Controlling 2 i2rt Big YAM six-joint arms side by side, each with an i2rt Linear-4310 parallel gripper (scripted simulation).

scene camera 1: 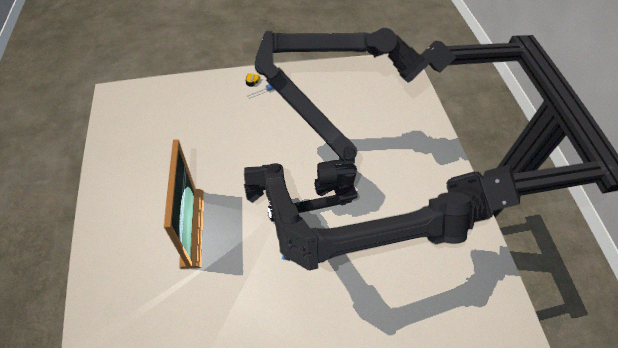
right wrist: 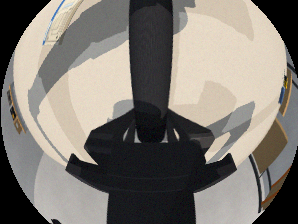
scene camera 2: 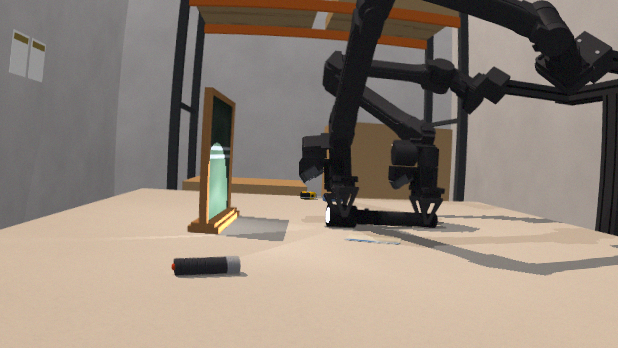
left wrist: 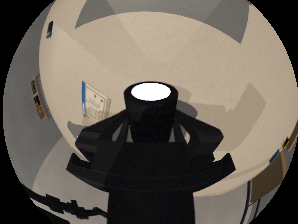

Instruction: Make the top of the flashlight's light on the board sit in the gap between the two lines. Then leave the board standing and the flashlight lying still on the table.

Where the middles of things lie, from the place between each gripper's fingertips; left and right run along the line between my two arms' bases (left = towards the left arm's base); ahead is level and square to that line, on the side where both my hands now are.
Labels:
My left hand is 31 cm short of the wood-framed board (scene camera 2: 218,132), 1 cm to the right of it and 13 cm below it. From my left hand the other things lie so: blue-edged card (left wrist: 95,107) (6 cm behind, 15 cm to the left, 3 cm below).
The blue-edged card is 17 cm to the left of my right hand (scene camera 2: 423,223), 17 cm ahead of it and 2 cm below it. Also, from my right hand: wood-framed board: 54 cm ahead, 14 cm above, 4 cm to the left.

